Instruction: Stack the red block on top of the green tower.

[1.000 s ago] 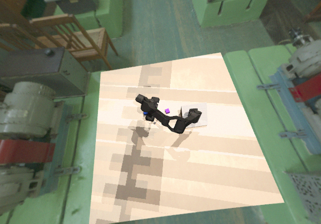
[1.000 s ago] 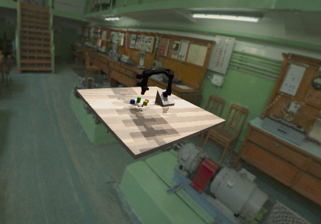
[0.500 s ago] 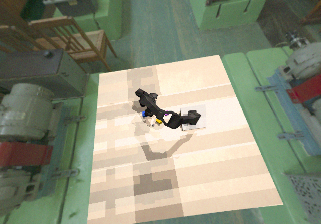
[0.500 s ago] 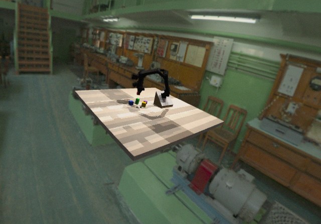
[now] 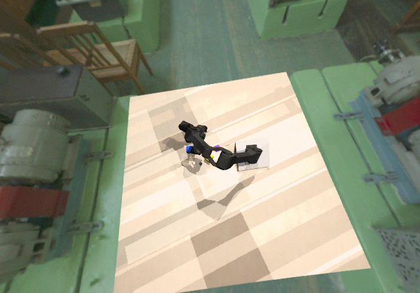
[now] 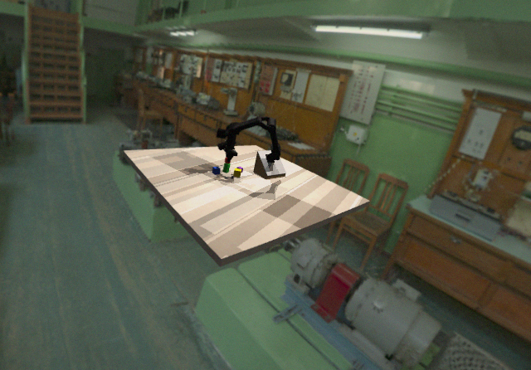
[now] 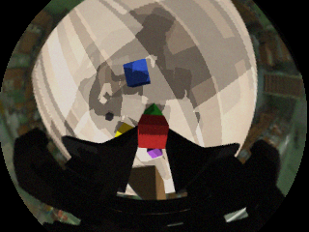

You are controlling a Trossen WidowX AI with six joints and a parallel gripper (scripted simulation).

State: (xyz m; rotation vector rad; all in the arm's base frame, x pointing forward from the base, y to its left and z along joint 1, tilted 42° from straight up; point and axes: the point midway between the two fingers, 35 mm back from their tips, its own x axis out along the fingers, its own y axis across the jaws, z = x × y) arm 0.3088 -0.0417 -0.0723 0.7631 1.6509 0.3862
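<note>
My gripper tip is 40 mm past the yellow block, 80 mm to the right of it and 60 mm above it. From my gripper tip the other things lie so: blue block: 90 mm ahead, 10 mm to the left, 60 mm below; then purple block: 100 mm behind, 10 mm to the left, 60 mm below; then red block: 10 mm above.
</note>
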